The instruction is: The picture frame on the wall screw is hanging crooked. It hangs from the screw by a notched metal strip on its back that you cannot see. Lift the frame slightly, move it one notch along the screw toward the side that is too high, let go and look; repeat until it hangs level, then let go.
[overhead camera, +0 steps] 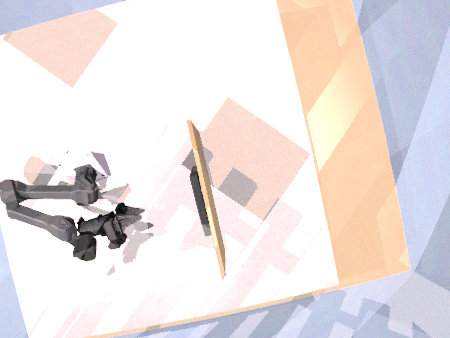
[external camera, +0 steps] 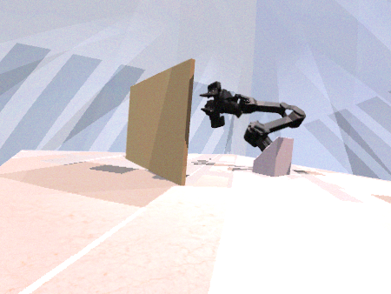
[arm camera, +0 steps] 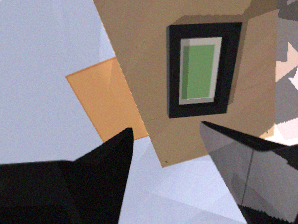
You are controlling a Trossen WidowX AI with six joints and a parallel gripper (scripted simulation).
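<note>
The picture frame lies 190 mm ahead of my gripper tip and 90 mm below it. The rest, counted from my gripper tip: tan wall panel 200 mm ahead, 10 mm to the right, 100 mm below.
</note>
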